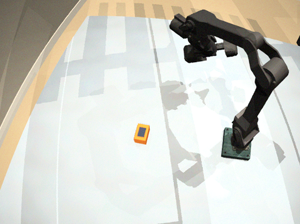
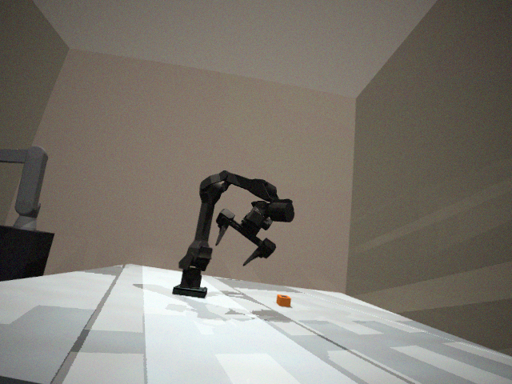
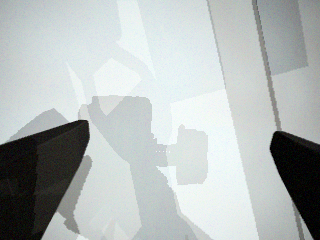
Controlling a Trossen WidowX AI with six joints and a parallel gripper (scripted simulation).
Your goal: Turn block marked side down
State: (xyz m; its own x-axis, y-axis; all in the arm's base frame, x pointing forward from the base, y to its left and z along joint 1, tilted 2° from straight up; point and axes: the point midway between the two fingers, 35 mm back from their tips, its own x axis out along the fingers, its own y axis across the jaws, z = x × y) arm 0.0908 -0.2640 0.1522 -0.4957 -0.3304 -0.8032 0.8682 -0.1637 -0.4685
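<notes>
My gripper tip is 270 mm short of the orange block, 230 mm to the right of it and 140 mm above it.
</notes>
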